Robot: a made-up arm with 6 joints. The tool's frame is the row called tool. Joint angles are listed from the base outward.
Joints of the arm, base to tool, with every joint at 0 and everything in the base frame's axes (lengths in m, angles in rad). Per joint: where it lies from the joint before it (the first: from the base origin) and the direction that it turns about. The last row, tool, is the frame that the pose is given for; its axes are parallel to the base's.
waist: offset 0 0 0.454 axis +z
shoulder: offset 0 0 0 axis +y
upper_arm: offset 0 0 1.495 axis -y
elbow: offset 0 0 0 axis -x
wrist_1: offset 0.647 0 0 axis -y
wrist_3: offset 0 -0.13 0 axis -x
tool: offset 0 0 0
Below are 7 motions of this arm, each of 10 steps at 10 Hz.
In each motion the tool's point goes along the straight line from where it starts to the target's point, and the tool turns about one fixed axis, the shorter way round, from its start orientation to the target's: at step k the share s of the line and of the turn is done. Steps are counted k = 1, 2, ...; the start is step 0. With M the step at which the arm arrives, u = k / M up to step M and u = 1 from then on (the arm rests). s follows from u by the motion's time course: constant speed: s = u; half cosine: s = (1 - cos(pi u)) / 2; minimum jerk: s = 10 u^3 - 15 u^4 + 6 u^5.
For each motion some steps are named. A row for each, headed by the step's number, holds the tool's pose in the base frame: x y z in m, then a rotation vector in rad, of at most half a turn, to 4 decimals.
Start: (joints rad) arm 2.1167 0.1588 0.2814 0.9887 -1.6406 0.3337
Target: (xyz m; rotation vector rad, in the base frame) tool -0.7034 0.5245 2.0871 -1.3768 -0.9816 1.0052
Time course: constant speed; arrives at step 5
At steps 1, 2, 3, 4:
1: -0.4512 0.7262 2.1111 -1.7792 -0.2609 0.9397
2: -0.5143 0.6758 2.1051 -1.6920 -0.4479 0.9649
3: -0.5773 0.6253 2.0991 -1.5957 -0.6307 0.9842
4: -0.6404 0.5749 2.0931 -1.4905 -0.8087 0.9977

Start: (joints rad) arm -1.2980 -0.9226 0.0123 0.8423 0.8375 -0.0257
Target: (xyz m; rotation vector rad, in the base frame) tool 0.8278 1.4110 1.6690 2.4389 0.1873 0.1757
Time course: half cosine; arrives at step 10
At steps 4, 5, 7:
4: 0.0753 1.0304 1.8429 -2.5333 -0.7231 -0.7972
5: 0.2529 1.1203 1.8019 -2.8428 -0.6639 -0.7230
7: 0.5908 1.2911 1.7238 2.7331 0.3879 0.4040

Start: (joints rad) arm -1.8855 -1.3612 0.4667 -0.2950 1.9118 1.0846
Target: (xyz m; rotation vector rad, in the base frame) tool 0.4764 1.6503 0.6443 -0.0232 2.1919 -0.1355
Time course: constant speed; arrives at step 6
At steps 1, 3, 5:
1: 0.3910 1.5673 1.2744 0.9994 1.8048 0.2818
3: 0.4252 1.6005 1.0224 0.6073 2.0027 0.1189
5: 0.4593 1.6337 0.7703 0.1918 2.1438 -0.0497

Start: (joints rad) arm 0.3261 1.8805 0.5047 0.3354 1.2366 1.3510
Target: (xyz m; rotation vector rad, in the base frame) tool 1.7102 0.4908 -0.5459 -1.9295 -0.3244 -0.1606
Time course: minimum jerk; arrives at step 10
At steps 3, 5, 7, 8, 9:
3: 1.5733 0.4093 -0.6147 -1.5041 -0.3391 0.5163
5: 1.6284 0.4421 -0.5870 -1.6896 -0.3372 0.2546
7: 1.6835 0.4749 -0.5593 -1.8562 -0.3299 -0.0217
8: 1.7007 0.4852 -0.5507 -1.9040 -0.3265 -0.1109
9: 1.7088 0.4900 -0.5466 -1.9258 -0.3247 -0.1532

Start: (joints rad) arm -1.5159 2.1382 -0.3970 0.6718 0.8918 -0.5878
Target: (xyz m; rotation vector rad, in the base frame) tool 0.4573 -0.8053 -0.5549 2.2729 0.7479 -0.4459
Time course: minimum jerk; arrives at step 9
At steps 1, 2, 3, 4, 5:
1: -0.0531 -0.7799 -0.7820 1.6605 0.9366 -0.7954
2: -0.0196 -0.7816 -0.7671 1.7024 0.9271 -0.7755
3: 0.0493 -0.7850 -0.7365 1.7879 0.9062 -0.7333
4: 0.1458 -0.7898 -0.6935 1.9059 0.8742 -0.6712
5: 0.2525 -0.7951 -0.6461 2.0342 0.8350 -0.5984

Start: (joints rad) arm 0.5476 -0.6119 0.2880 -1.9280 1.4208 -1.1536
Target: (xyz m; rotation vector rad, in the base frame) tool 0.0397 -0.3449 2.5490 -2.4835 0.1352 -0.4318
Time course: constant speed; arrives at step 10
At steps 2, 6, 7, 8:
2: -0.2577 -0.1883 2.1968 -2.4814 0.7197 -0.1720
6: -0.1090 -0.2666 2.3729 -2.4979 0.4278 -0.3048
7: -0.0718 -0.2862 2.4169 -2.4972 0.3546 -0.3371
8: -0.0346 -0.3058 2.4610 -2.4945 0.2814 -0.3691

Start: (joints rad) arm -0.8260 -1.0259 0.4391 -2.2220 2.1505 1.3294
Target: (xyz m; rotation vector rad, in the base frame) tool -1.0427 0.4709 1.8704 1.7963 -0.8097 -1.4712
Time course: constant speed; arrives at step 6
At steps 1, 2, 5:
1: -0.7510 0.8015 1.8629 1.7159 -1.1431 -1.7303
2: -0.8093 0.7353 1.8644 1.7364 -1.0754 -1.6795
5: -0.9844 0.5370 1.8689 1.7845 -0.8754 -1.5239

